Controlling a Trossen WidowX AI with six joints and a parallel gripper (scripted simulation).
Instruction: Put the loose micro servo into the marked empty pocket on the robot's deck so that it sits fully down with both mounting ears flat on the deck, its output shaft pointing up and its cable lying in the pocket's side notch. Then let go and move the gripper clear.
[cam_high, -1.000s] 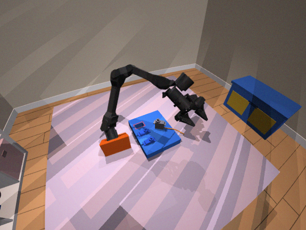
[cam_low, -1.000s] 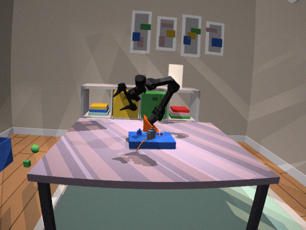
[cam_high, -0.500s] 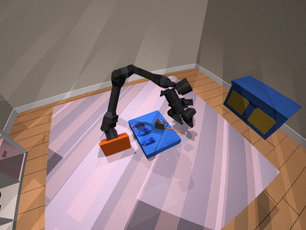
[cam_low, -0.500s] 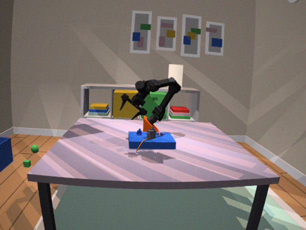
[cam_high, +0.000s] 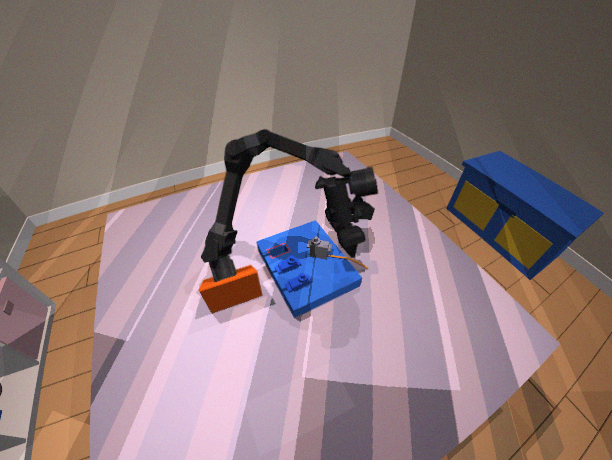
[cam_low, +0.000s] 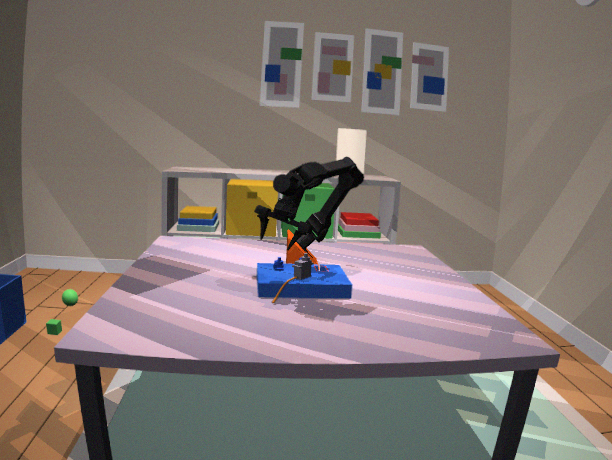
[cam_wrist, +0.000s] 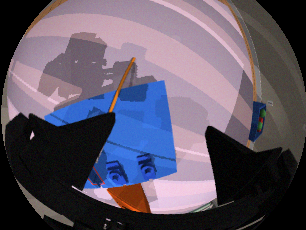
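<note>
The blue deck is 40 mm behind my gripper tip, 100 mm to the left of it and 140 mm below it.
</note>
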